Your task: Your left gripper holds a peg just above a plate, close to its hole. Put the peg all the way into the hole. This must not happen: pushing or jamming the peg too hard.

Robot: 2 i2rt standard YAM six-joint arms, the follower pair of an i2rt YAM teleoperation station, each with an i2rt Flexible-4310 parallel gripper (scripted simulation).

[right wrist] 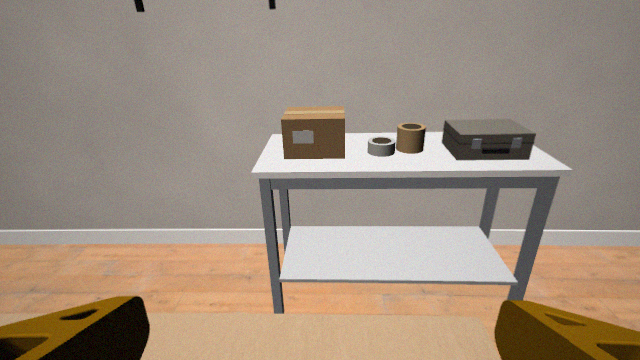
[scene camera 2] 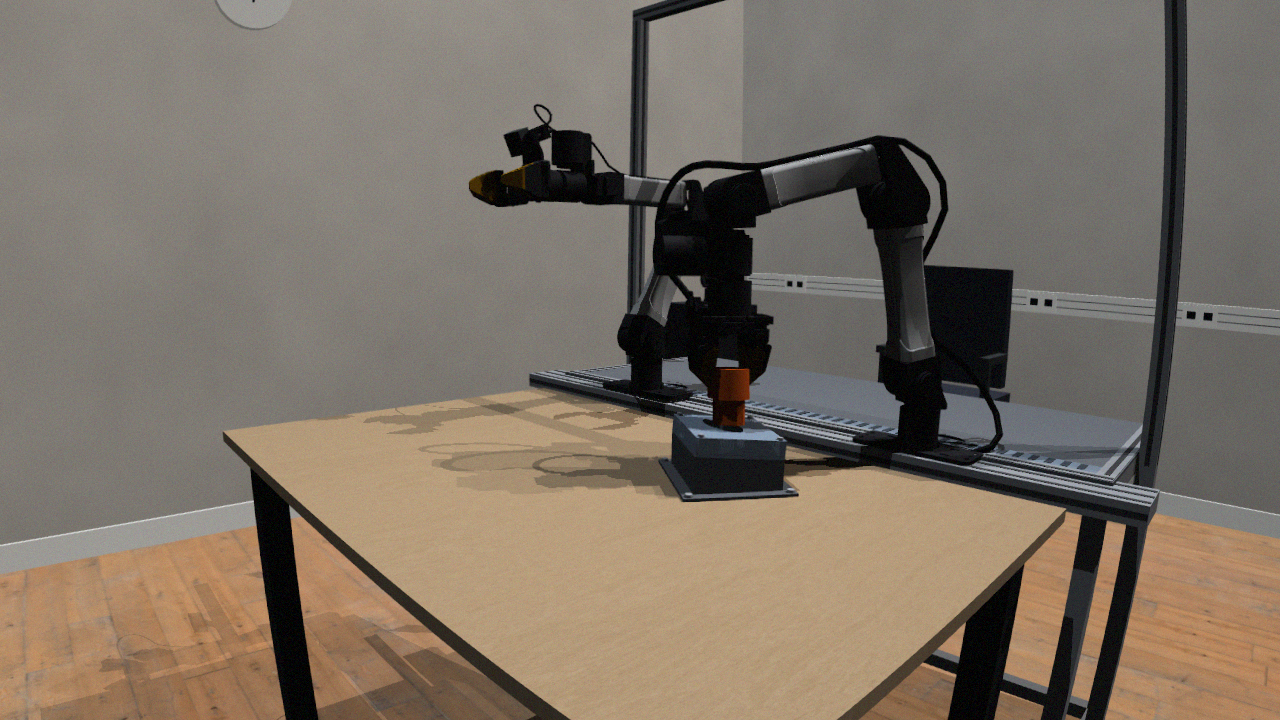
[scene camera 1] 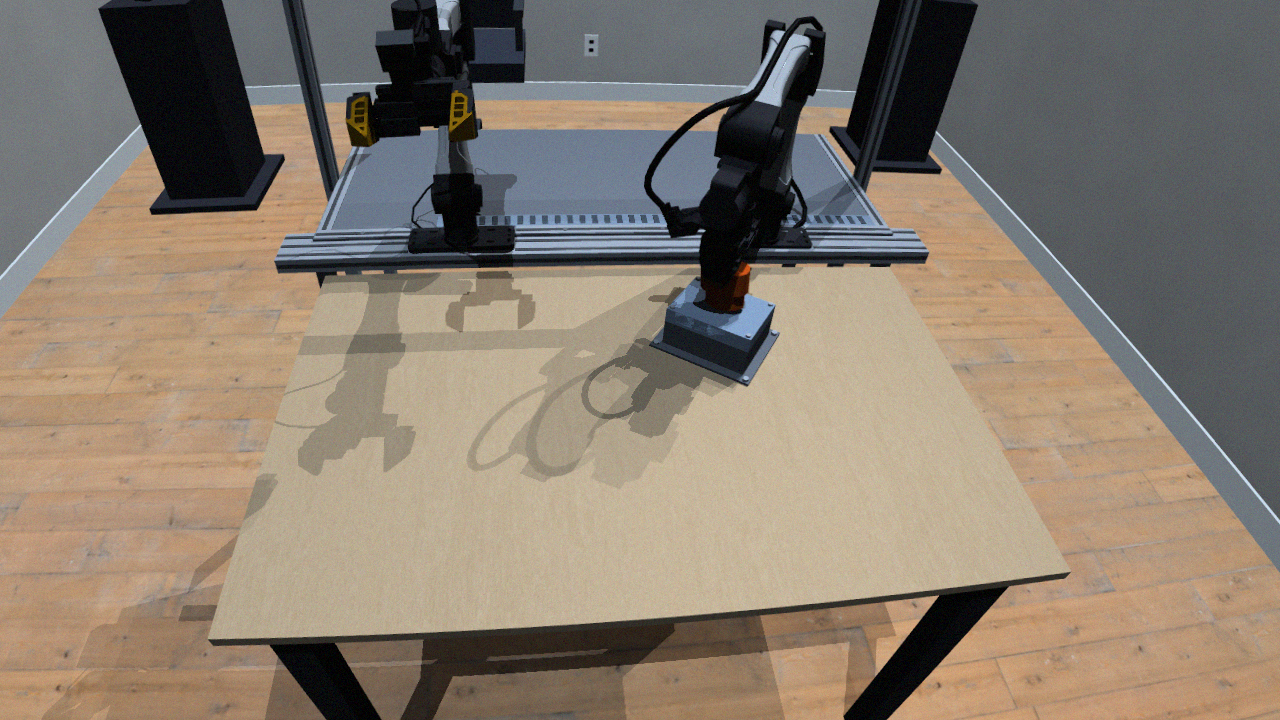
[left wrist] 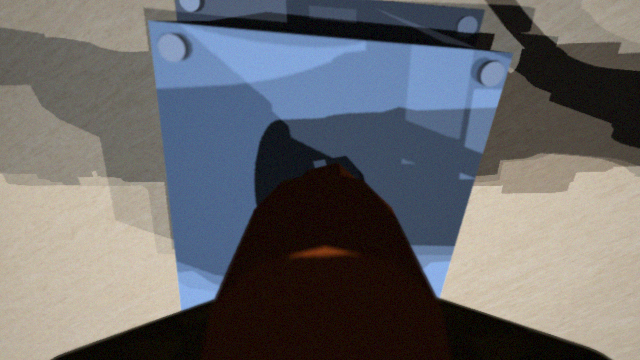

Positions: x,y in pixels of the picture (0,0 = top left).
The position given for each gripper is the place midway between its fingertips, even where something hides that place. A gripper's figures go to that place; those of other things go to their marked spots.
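Distance of the right gripper (scene camera 2: pixel 484 182) is 123 cm from the lens; the left gripper (scene camera 2: pixel 726 388) is 98 cm from the lens.
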